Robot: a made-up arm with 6 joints.
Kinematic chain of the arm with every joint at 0, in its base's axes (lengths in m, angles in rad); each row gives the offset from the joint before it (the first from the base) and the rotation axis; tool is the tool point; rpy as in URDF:
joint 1: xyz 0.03 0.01 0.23 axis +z
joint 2: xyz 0 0.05 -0.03 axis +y
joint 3: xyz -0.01 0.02 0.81 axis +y
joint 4: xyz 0 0 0.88 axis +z
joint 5: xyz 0 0.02 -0.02 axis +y
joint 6: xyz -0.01 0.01 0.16 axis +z
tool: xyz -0.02 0 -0.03 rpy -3.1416 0 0
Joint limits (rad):
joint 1: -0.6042..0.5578
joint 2: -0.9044..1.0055
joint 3: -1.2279..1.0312
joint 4: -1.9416..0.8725
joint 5: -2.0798..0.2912
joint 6: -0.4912..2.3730
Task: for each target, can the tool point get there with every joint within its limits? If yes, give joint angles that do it. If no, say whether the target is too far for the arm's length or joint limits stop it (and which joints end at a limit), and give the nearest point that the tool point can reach.
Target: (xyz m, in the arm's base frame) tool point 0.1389 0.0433 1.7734
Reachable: yes | joints -0.0339 -0.1544 0.5983 0.3743 -1.8932 1.2589
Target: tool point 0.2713 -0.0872 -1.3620
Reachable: no: joint limits stop it (at a limit: joint 2, joint 3, joint 4, joint 6) | nearest point 1.2997 -0.5015 0.2109 | short by 1.924 m
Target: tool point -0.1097 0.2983 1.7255
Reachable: yes | joints -0.4497 0.1881 -0.6924 -1.5056 -1.6360 0.7585
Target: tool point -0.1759 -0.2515 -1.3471
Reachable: no: joint limits stop it (at a limit: joint 1, joint 2, joint 3, joint 6) | nearest point -1.0980 -0.6269 0.1202 | short by 1.773 m
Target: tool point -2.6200 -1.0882 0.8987
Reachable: no: too far | nearest point -1.4807 -0.6161 0.7846 | short by 1.239 m
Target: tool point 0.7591 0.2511 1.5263
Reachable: yes | joints 0.0714 0.2036 0.6341 -1.3630 -1.8659 0.2575
